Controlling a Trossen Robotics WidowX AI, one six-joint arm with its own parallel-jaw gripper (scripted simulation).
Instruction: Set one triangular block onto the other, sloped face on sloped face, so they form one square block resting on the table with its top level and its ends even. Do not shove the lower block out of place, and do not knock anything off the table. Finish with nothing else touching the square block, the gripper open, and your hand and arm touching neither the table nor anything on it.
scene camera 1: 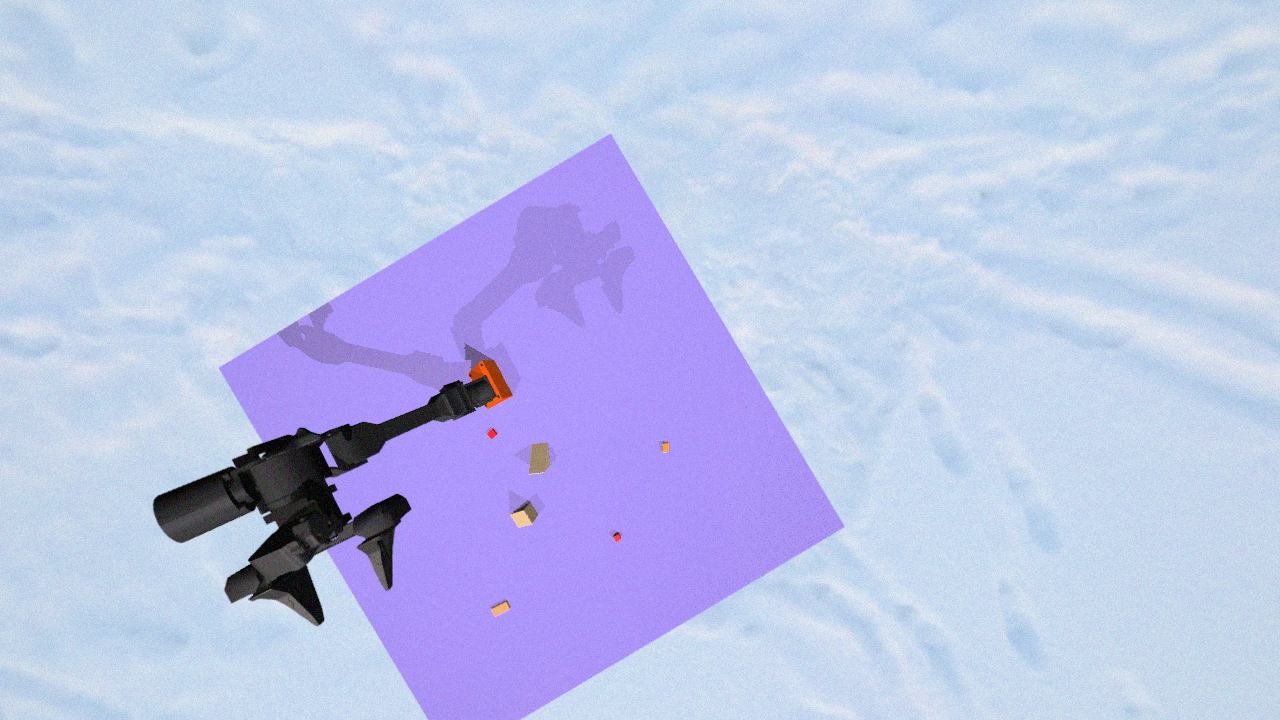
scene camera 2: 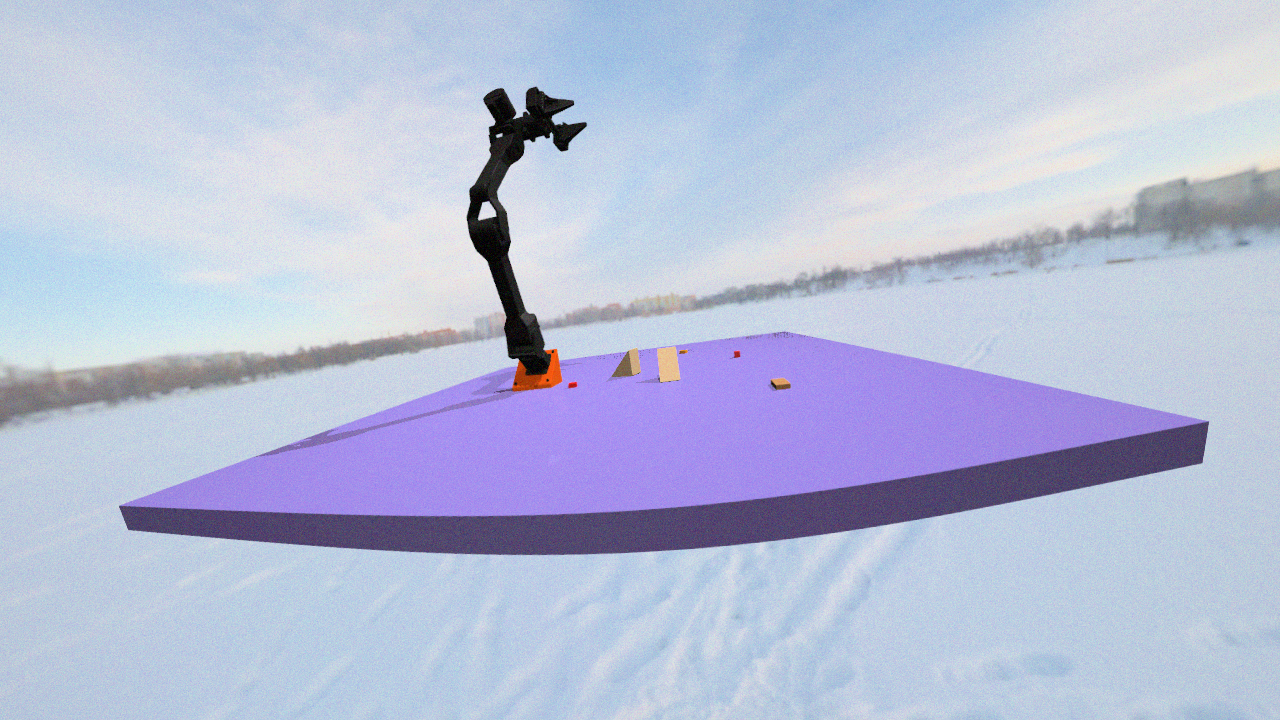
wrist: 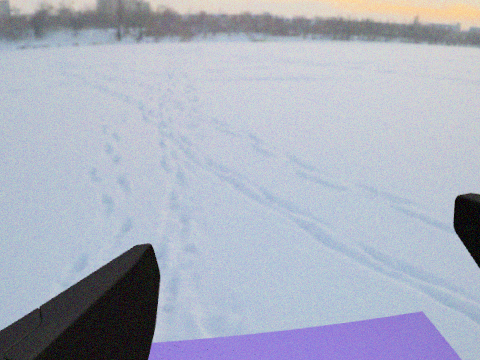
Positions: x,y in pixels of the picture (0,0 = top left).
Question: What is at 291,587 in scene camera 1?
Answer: My gripper.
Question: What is my gripper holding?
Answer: Nothing.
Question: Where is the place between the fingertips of my gripper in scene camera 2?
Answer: At 580,113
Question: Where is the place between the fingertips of my gripper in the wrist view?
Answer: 308,236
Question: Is my gripper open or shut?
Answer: Open.
